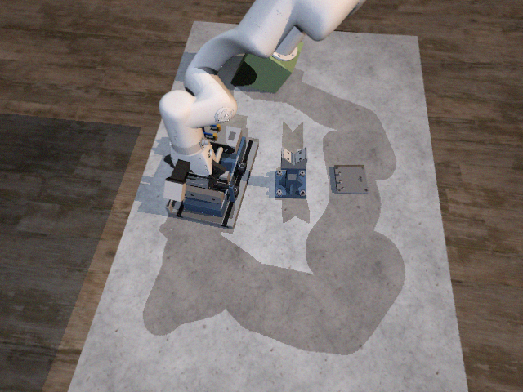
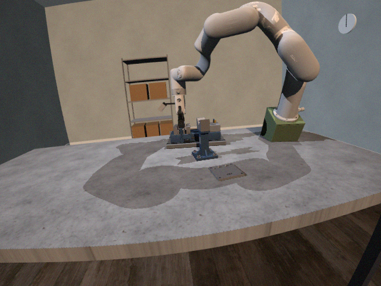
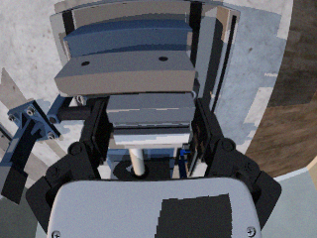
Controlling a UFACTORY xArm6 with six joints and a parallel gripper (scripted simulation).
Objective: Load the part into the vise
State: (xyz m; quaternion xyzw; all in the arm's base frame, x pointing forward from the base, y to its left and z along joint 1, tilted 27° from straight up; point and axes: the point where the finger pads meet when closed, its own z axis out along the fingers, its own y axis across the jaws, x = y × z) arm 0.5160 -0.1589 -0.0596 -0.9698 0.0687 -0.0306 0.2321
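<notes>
Now: the part right at my hand. Also, from my hand: fixed jaw: 3 cm ahead, 2 cm to the left, 3 cm below; air cylinder rod: 8 cm behind, 3 cm to the left, 3 cm below; blue vise body: 7 cm behind, 3 cm to the left, 7 cm below.
</notes>
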